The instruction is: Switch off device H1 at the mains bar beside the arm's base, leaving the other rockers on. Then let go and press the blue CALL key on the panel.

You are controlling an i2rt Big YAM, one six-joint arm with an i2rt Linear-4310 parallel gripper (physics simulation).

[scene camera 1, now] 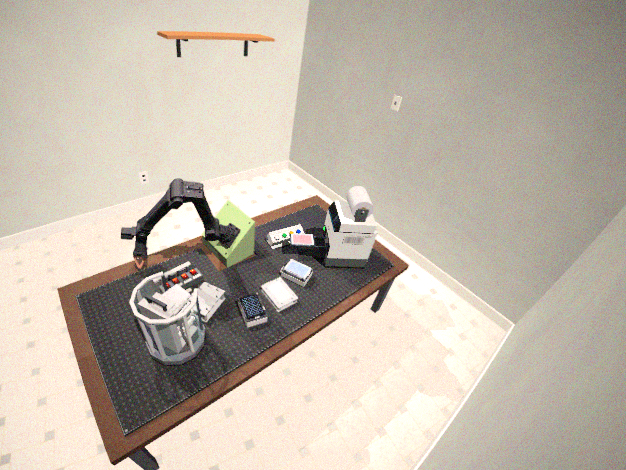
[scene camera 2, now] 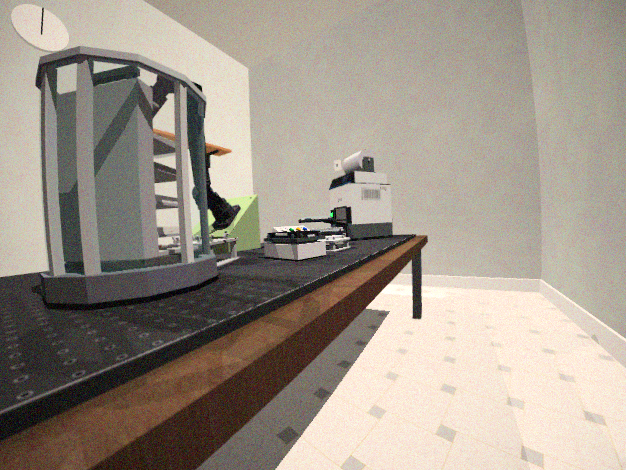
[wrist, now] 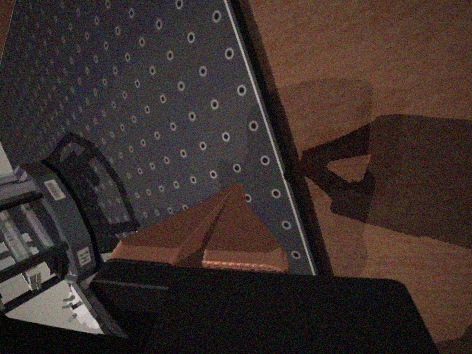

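Where they show: gripper, fingertip midpoint: (scene camera 1: 139, 267) (wrist: 237, 192); arm's base, origin of the base link: (scene camera 1: 230, 235) (scene camera 2: 227, 217).
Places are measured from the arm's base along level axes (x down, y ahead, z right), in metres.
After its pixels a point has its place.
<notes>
The mains bar (scene camera 1: 189, 279) @[x 0.093, y 0.049, z 0.305 m] is a grey strip with several red rockers beyond the round grey housing; its near end is partly hidden and I cannot read labels or rocker positions. My gripper (scene camera 1: 140, 264) @[x 0.098, y -0.191, z 0.453 m] (wrist: 237, 192) @[x 0.098, y -0.191, z 0.453 m] is shut and empty, its copper fingertips pointing down above the table's back border, left of the bar in scene camera 1. The bar does not show clearly in the wrist view. The white key panel (scene camera 1: 275, 238) @[x 0.070, y 0.126, z -0.237 m] stands at the back, right of the green wedge, with green, yellow and blue keys. The blue key (scene camera 1: 298, 231) @[x 0.064, y 0.175, z -0.389 m] (scene camera 2: 304, 229) @[x 0.071, y 0.176, z -0.381 m] is at its right end.
The round housing (scene camera 1: 174, 358) @[x 0.084, y 0.373, z 0.596 m] (scene camera 2: 136, 288) @[x 0.114, y 0.382, z 0.596 m] (wrist: 70, 210) @[x 0.115, y 0.153, z 0.526 m] stands close to the gripper. The green wedge (scene camera 1: 241, 247) @[x 0.044, y 0.078, z -0.016 m] (scene camera 2: 247, 222) @[x 0.024, y 0.079, z -0.029 m] is by the arm's base. A white machine (scene camera 1: 348, 245) @[x -0.046, y 0.517, z -0.406 m] (scene camera 2: 371, 207) @[x -0.022, y 0.527, z -0.416 m] stands at the right, its black tray beside the panel. Several low boxes lie in the middle.
</notes>
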